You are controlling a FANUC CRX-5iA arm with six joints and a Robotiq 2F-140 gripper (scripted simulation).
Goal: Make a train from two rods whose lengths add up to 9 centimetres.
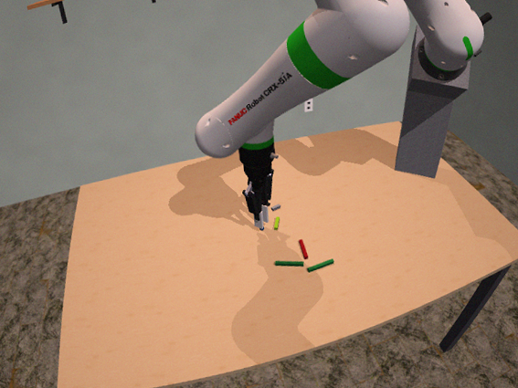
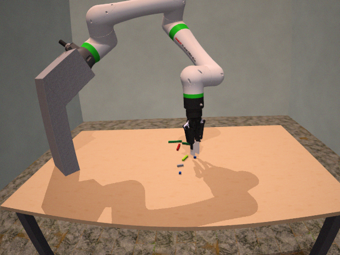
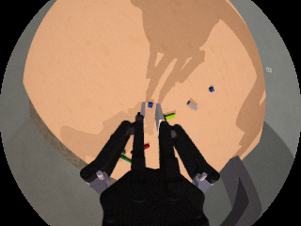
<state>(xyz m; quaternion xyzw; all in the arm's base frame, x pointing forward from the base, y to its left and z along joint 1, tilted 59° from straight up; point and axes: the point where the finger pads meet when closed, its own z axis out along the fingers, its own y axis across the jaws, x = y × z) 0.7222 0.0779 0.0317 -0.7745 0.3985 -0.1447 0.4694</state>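
Right now my hand is 50 mm past the lime rod, 50 mm above it and 10 mm to the left of it. Also, from my hand: red rod 110 mm to the left, 110 mm behind, 50 mm below; then grey rod 90 mm to the right, 50 mm below, 50 mm behind.
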